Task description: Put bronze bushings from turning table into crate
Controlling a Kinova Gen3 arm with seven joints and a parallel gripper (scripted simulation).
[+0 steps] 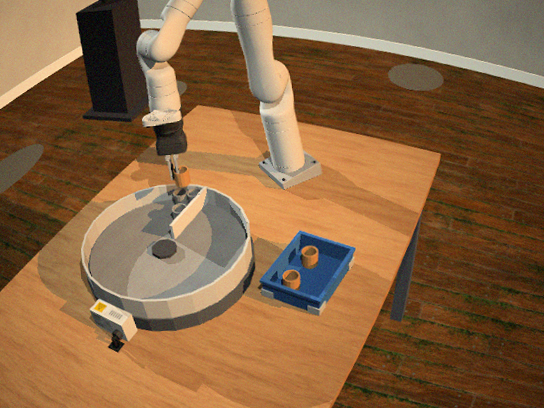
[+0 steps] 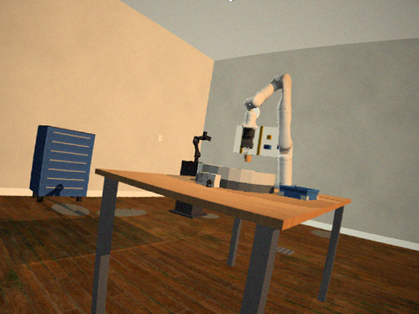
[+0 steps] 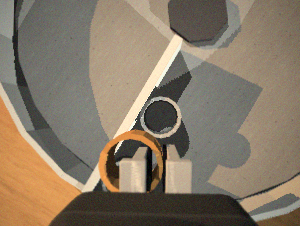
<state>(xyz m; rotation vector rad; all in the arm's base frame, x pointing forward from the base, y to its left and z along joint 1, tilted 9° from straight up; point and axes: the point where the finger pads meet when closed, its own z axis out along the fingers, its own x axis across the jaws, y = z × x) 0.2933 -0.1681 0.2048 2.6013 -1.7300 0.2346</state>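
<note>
The blue crate lies 36 cm to the left of my hand, 16 cm below it and 9 cm ahead of it. The rest, counted from my hand: turning table (14 cm ahead, 13 cm below, 2 cm to the left).
</note>
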